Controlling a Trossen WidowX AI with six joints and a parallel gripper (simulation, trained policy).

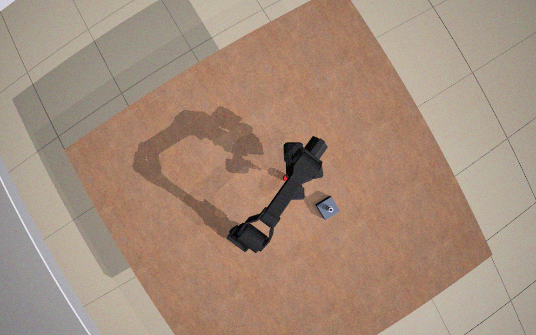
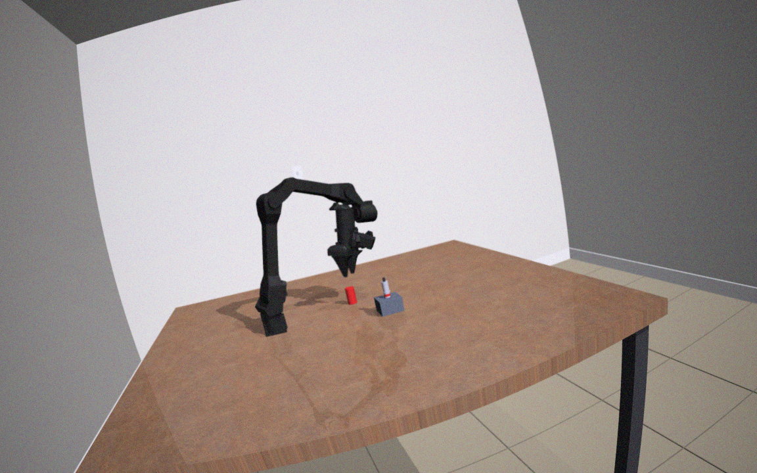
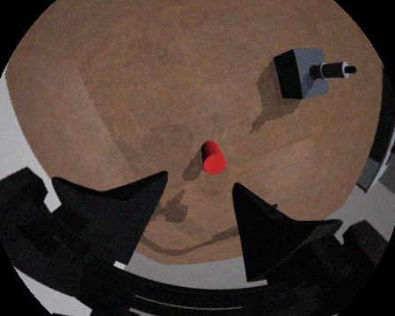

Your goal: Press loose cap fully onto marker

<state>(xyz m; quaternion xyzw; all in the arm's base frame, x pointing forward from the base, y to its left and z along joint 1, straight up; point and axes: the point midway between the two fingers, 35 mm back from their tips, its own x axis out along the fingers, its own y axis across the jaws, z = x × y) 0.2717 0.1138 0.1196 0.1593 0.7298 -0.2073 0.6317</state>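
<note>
The red cap is 1 cm behind my gripper tip, 2 cm to the right of it and 6 cm below it. From my gripper tip the other things lie so: grey holder block: 6 cm ahead, 19 cm to the right, 7 cm below.
</note>
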